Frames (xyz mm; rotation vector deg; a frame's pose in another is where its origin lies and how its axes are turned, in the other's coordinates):
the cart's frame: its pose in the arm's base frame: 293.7 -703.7 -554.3 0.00 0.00 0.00
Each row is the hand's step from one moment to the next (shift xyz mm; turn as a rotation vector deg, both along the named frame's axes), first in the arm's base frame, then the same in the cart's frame.
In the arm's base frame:
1: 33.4 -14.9 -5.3 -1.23 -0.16 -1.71
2: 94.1 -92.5 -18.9 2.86 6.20 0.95
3: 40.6 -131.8 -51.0 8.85 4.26 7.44
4: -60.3 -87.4 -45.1 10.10 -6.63 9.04
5: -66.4 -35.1 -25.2 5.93 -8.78 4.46
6: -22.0 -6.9 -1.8 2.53 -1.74 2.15
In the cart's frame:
1: 33.4 -14.9 -5.3 -1.23 -0.16 -1.71
2: 94.1 -92.5 -18.9 2.86 6.20 0.95
3: 40.6 -131.8 -51.0 8.85 4.26 7.44
4: -60.3 -87.4 -45.1 10.10 -6.63 9.04
5: -66.4 -35.1 -25.2 5.93 -8.78 4.46
6: -22.0 -6.9 -1.8 2.53 -1.74 2.15

